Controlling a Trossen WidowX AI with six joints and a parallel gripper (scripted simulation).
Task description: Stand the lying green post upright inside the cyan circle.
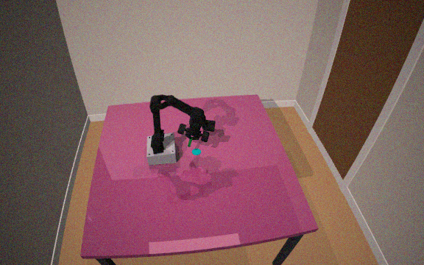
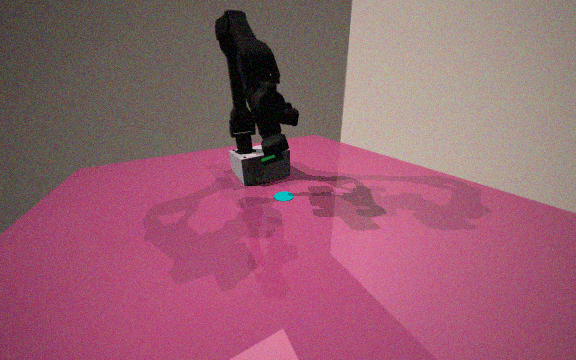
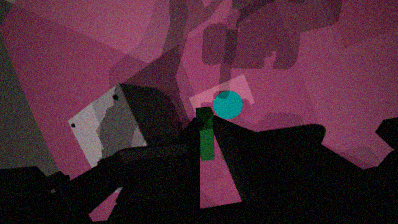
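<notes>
The cyan circle is 120 mm below my gripper tip, 30 mm ahead of it and 10 mm to the right of it. The rest, counted from my gripper tip: green post (20 mm to the right, 10 mm below, 10 mm behind).
</notes>
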